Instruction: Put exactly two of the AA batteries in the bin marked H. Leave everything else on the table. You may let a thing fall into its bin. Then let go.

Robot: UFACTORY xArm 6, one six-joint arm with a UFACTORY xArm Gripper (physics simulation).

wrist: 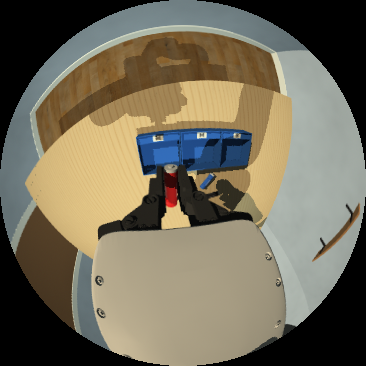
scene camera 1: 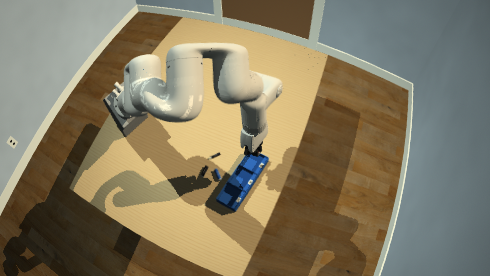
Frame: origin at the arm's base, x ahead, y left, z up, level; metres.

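Where they show: gripper, between the fingertips: (wrist: 170, 176) (scene camera 1: 256, 152).
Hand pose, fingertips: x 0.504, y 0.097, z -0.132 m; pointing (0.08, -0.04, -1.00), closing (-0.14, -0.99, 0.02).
Each offset is from my fingertips to the top centre of the thing. "pt": to the spot under its first point.
My gripper (scene camera 1: 253, 151) (wrist: 170, 176) is shut on a red AA battery @[dx -0.010, dy +0.001, dz +0.012 m] (wrist: 171, 190) with a silvery end, held upright between its fingers. In the wrist view they overlap the near edge of the left compartment, beside its divider with bin H. Bin H @[pt dx -0.015, dy -0.069, dz -0.137 m] (scene camera 1: 243, 180) (wrist: 196, 157) is the middle compartment of a blue three-part bin; I see no battery in it. A blue battery @[dx -0.113, dy -0.095, dz -0.130 m] (scene camera 1: 217, 174) (wrist: 207, 181) lies on the table beside the bin. A black item @[dx -0.168, dy -0.109, dz -0.130 m] (scene camera 1: 204, 171) and a thin dark item with a pale end @[dx -0.166, dy -0.027, dz -0.134 m] (scene camera 1: 215, 155) lie near it; their exact kinds are unclear.
The outer compartments, one at the left (wrist: 160, 154) and one at the right (wrist: 237, 154) in the wrist view, adjoin bin H. Raised walls and dividers edge them. The arm reaches in from the upper left in the scene view, and its shadows cross the table.
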